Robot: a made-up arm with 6 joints.
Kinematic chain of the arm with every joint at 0, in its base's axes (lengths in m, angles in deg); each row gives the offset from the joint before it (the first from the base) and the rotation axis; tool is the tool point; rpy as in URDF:
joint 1: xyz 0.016 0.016 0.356 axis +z
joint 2: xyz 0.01 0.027 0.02 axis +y
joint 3: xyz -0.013 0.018 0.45 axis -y
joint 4: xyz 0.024 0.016 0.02 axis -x
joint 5: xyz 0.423 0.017 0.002 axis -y
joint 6: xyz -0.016 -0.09 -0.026 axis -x
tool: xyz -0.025 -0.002 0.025 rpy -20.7 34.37 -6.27
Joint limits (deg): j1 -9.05..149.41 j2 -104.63..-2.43 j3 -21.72..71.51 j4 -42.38..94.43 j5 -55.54..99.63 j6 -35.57..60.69
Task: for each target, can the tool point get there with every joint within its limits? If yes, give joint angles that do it. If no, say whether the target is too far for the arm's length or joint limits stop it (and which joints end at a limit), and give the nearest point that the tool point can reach.
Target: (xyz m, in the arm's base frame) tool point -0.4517 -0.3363 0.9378
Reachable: yes | joints 37.05 -64.78 39.36 28.29 -43.35 -20.40
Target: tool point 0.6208 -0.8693 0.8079
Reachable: no: too far | nearest point 0.4940 -0.6837 0.7182 | short by 0.242 m
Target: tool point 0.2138 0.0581 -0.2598
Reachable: no: joint limits stop it (at a limit: joint 1, joint 2, joint 3, joint 6) | nearest point 0.7201 -0.4309 0.1751 | short by 0.827 m
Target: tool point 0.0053 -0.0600 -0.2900
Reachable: no: joint limits stop it (at a limit: joint 2, joint 3, joint 6) | nearest point -0.1005 -0.8114 0.1687 | short by 0.887 m
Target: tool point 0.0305 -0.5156 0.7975
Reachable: yes | joints 90.29 -86.10 15.20 10.70 35.03 11.84
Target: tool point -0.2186 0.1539 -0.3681
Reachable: no: joint limits stop it (at a limit: joint 1, joint 2, joint 3, joint 6) | nearest point -0.7971 0.2132 0.1683 | short by 0.791 m
